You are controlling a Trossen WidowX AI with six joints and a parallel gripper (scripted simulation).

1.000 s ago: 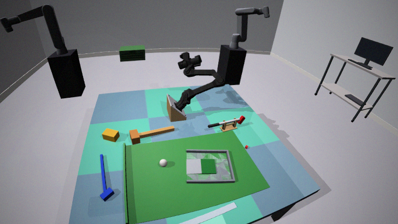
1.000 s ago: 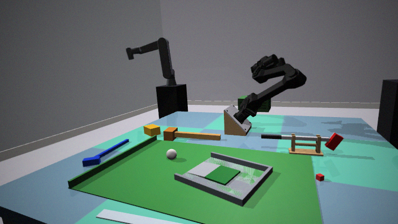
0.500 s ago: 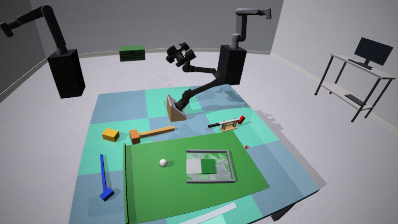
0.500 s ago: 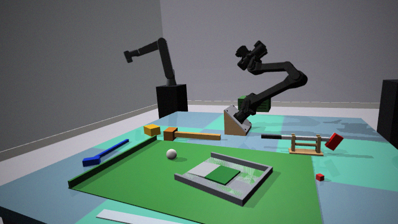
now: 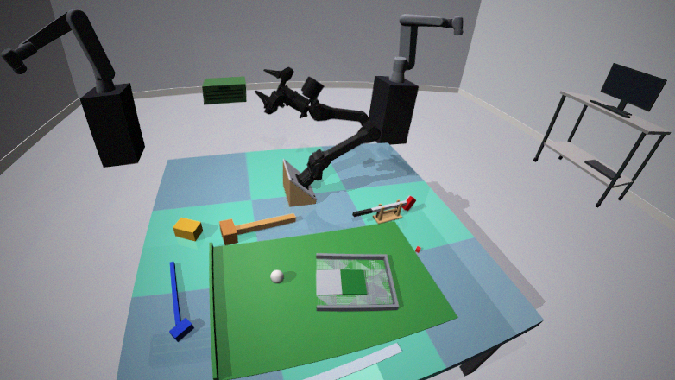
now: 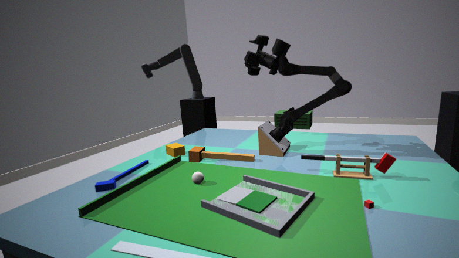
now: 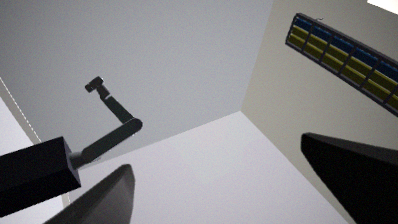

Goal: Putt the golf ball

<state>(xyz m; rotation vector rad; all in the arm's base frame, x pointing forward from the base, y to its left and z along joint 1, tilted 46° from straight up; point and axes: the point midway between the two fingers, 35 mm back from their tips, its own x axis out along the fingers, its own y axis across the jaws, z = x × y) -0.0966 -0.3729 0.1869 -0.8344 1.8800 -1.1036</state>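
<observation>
The small wooden stand lies 470 mm to the left of my gripper tip, 450 mm below it and 320 mm ahead of it. Also, from my gripper tip: white golf ball 530 mm ahead, 470 mm below, 30 mm to the right; blue putter 540 mm ahead, 480 mm below, 350 mm to the right; yellow block 470 mm below, 320 mm to the right, 240 mm ahead.
</observation>
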